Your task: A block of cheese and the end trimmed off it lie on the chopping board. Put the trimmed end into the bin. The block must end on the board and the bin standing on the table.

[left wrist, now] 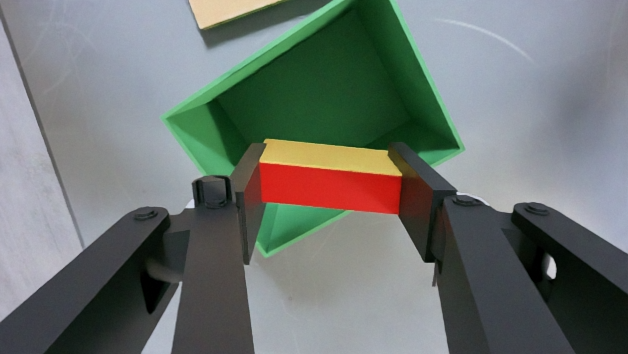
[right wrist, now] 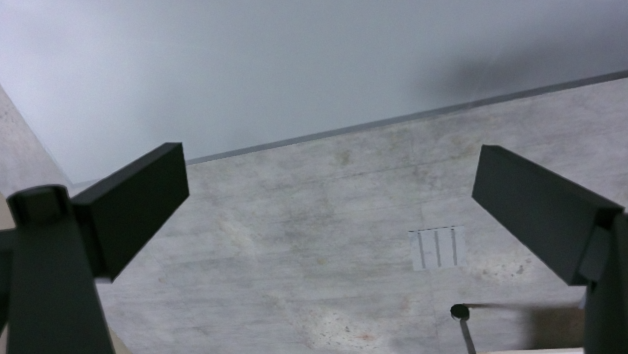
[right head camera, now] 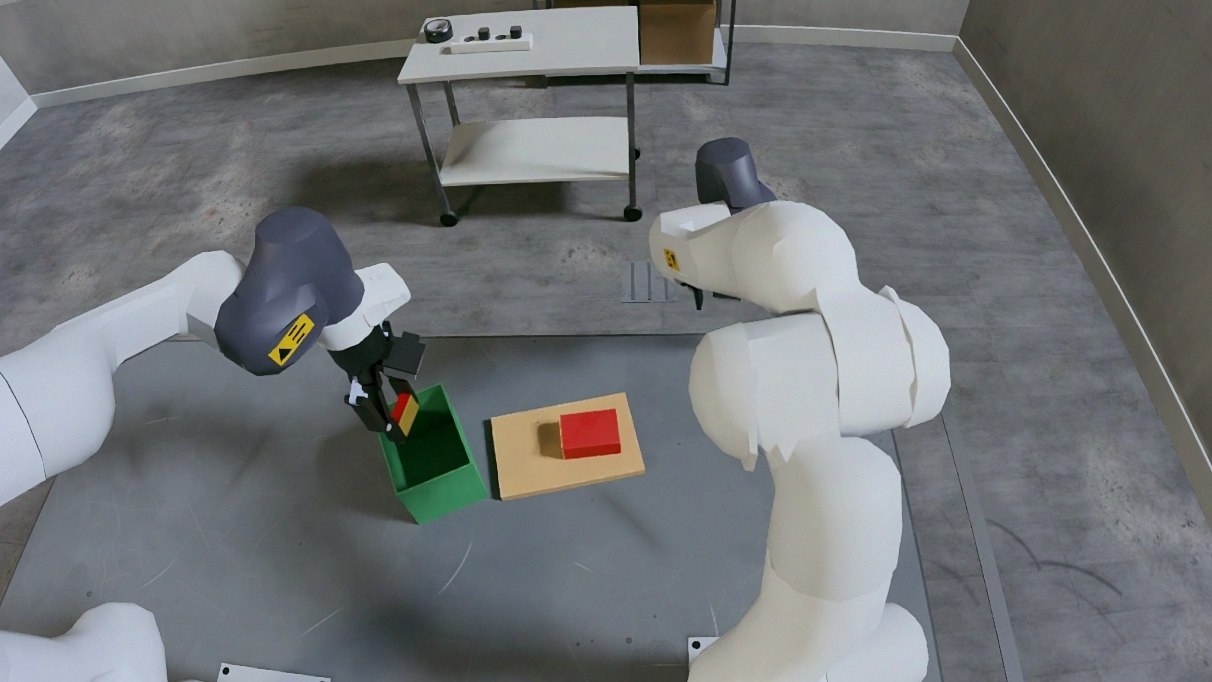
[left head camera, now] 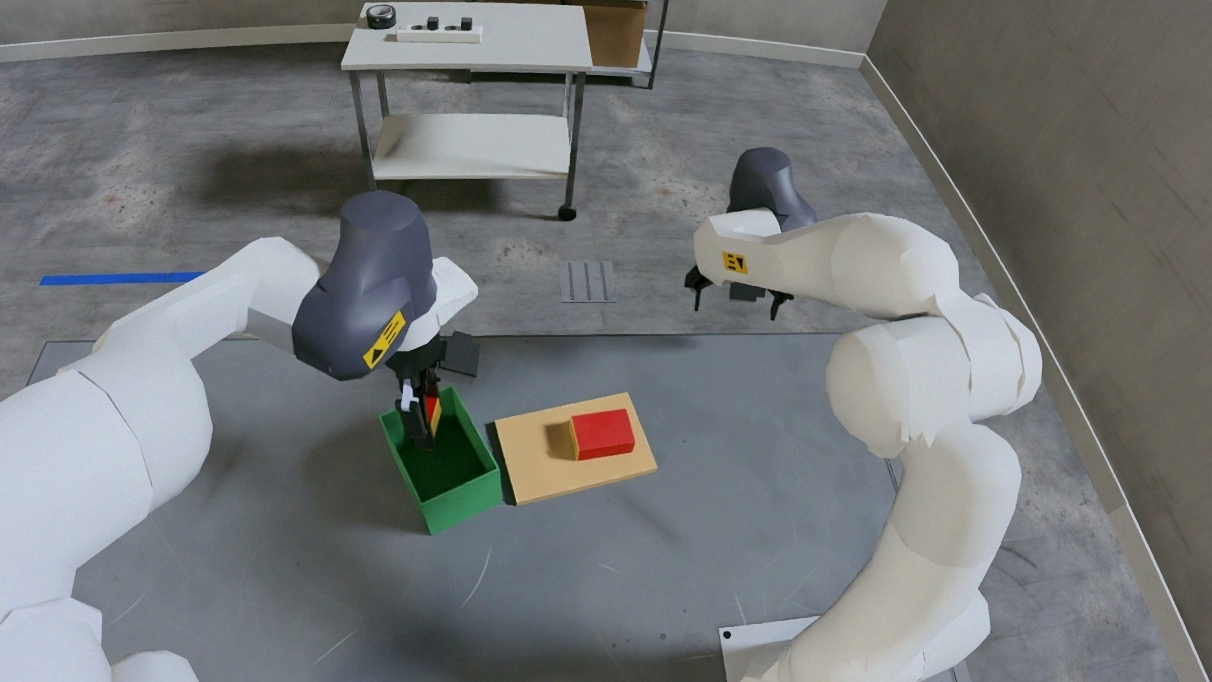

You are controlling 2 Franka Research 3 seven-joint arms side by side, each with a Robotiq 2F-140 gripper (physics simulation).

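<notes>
My left gripper is shut on the trimmed end, a small red piece with a yellow face. It holds the piece above the back-left part of the green bin, which stands upright and open. The red cheese block rests on the tan chopping board, right of the bin. My right gripper is open and empty, beyond the table's far edge; in the right head camera its arm mostly hides it.
The grey table carries the bin and board, with a narrow gap between them. The right arm stands to the right of the board. A white cart is on the floor far behind the table.
</notes>
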